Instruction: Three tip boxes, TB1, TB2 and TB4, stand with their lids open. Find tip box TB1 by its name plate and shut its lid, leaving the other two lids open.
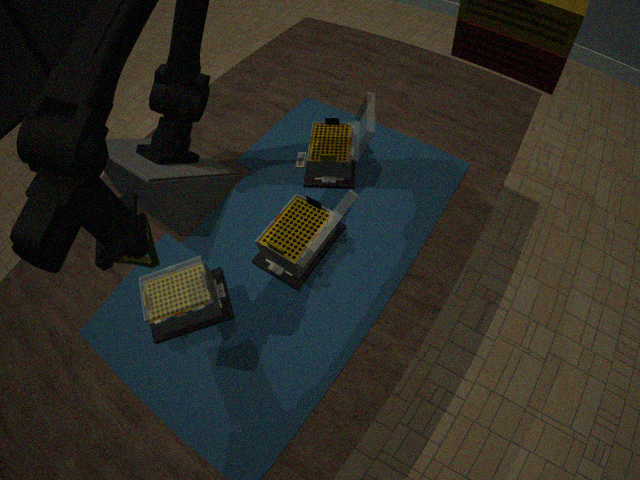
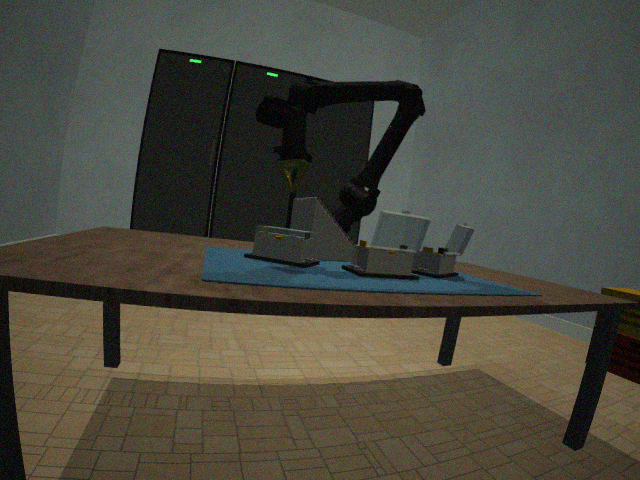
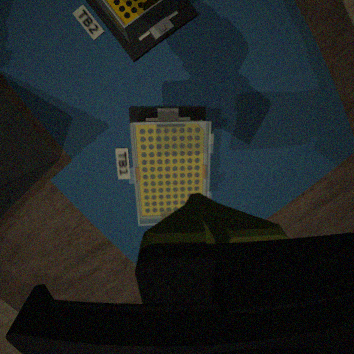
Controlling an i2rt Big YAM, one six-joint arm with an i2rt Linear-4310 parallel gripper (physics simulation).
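Pixels of known places: gripper, fingertip midpoint: (image 1: 155, 265) (image 2: 292, 192) (image 3: 195, 201); arm's base, link origin: (image 1: 167, 157) (image 2: 331, 229).
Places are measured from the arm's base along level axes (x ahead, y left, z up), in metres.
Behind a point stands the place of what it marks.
Tip box TB1 (image 1: 178, 304) {z -0.007, x 0.261, y -0.222 m} (image 2: 281, 245) {z -0.044, x 0.271, y -0.223 m} (image 3: 172, 172) {z -0.007, x 0.233, y -0.203 m} is at the near left of the mat, with its name plate (image 3: 122, 163) {z -0.082, x 0.176, y -0.166 m} beside it. Its clear lid lies down over the yellow tips and looks flat. TB2 (image 1: 293, 227) {z -0.027, x 0.327, y 0.005 m} (image 2: 385, 260) (image 3: 131, 11) {z -0.027, x 0.305, y -0.042 m} is the middle box; its lid (image 1: 330, 227) {z 0.058, x 0.416, y -0.008 m} (image 2: 400, 230) {z 0.025, x 0.408, y -0.003 m} stands open. The far box (image 1: 330, 142) (image 2: 438, 263) {z -0.047, x 0.329, y 0.183 m}, TB4 by elimination, has its lid (image 1: 368, 121) {z 0.061, x 0.351, y 0.224 m} (image 2: 460, 238) {z 0.026, x 0.348, y 0.231 m} upright; its plate is unreadable. My gripper (image 1: 155, 264) {z 0.081, x 0.243, y -0.205 m} (image 2: 292, 190) {z 0.081, x 0.243, y -0.205 m} (image 3: 195, 201) {z 0.081, x 0.243, y -0.205 m} is shut and empty, above TB1's end away from the latch, apart from it.
The blue mat (image 1: 320, 320) {z -0.084, x 0.446, y -0.097 m} (image 2: 227, 268) {z -0.084, x 0.401, y -0.352 m} (image 3: 260, 185) {z -0.084, x 0.324, y -0.332 m} lies on the wooden table (image 1: 62, 387) {z -0.087, x 0.119, y -0.490 m} (image 2: 103, 258) {z -0.087, x 0.404, y -0.582 m}. The grey wedge-shaped base block (image 1: 170, 196) {z 0.018, x 0.108, y -0.078 m} (image 2: 323, 232) {z -0.010, x 0.108, y -0.065 m} stands beside the mat under the arm. Dark cabinets (image 2: 180, 144) stand behind the table.
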